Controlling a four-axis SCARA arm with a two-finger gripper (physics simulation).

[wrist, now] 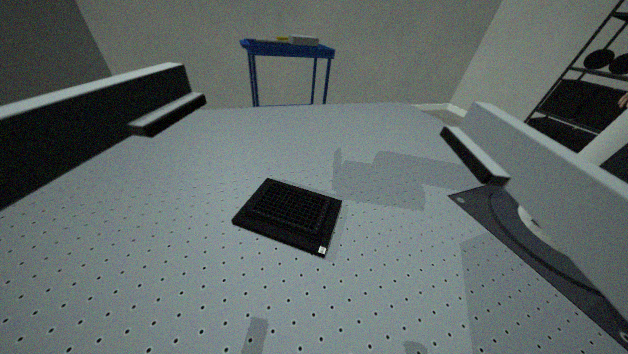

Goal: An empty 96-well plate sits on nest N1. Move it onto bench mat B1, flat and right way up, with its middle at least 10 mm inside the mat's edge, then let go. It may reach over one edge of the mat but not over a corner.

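Places are measured from the arm's base along level axes (x left, y back, z up), in centimetres.
Where they show: gripper, fingertip midpoint: (323, 100).
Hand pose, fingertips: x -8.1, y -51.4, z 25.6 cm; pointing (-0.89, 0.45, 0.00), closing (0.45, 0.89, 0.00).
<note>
After its pixels a point has its place.
A black rectangular piece with a fine grid of wells, the 96-well plate (289, 204) {y -50.0, x -19.9, z 3.7 cm}, shows near the middle of the wrist view. It lies flat on the dark nest N1 (280, 234) {y -52.7, x -15.3, z 2.5 cm}, which has a small white tag at its near right corner. Plate and nest are both dark, so the line between them is hard to make out. My gripper (323, 100) {y -51.4, x -8.1, z 25.6 cm} is open and empty, its two fingers wide apart at the left and right of the view, high above the table and away from the plate. Bench mat B1 does not show in this view.
The perforated table (225, 280) {y -61.1, x -11.2, z 1.3 cm} spreads under the nest. The arm's dark base plate (477, 202) {y -9.5, x -11.3, z 1.3 cm} is at the right, partly behind the right finger. Beyond the table stand a blue cart (290, 51) with things on top and, at the far right, a black shelf rack (554, 90).
</note>
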